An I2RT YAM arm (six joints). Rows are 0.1 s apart.
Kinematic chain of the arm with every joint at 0, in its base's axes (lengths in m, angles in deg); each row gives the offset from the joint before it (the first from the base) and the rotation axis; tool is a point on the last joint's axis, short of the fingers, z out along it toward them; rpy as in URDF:
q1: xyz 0 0 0.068 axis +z
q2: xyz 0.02 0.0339 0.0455 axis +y
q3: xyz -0.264 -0.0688 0 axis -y
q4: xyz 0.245 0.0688 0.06 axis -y
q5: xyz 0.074 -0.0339 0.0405 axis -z
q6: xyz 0.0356 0 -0.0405 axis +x
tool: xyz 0 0 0 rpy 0 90 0
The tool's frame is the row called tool.
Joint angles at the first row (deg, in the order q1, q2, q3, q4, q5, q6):
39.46, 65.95, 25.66, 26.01, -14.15, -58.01
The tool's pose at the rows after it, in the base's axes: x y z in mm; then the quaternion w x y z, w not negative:
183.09 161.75 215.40 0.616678 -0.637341 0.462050 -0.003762
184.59 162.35 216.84 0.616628 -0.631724 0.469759 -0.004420
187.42 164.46 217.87 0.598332 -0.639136 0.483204 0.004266
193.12 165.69 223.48 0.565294 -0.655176 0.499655 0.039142
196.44 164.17 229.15 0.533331 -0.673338 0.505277 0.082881
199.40 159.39 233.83 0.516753 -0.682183 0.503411 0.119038
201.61 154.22 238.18 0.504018 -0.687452 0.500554 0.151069
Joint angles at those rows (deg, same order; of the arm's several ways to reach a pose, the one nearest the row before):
39.46, 66.17, 25.84, 26.06, -13.82, -57.89
39.45, 66.39, 26.31, 25.85, -13.10, -57.07
39.38, 67.00, 28.16, 21.88, -13.36, -56.53
38.27, 67.73, 32.12, 13.63, -17.11, -55.48
36.81, 68.08, 35.61, 5.57, -22.71, -55.36
34.86, 68.12, 37.69, 0.66, -28.18, -55.72
33.02, 68.09, 39.41, -3.51, -33.10, -56.23

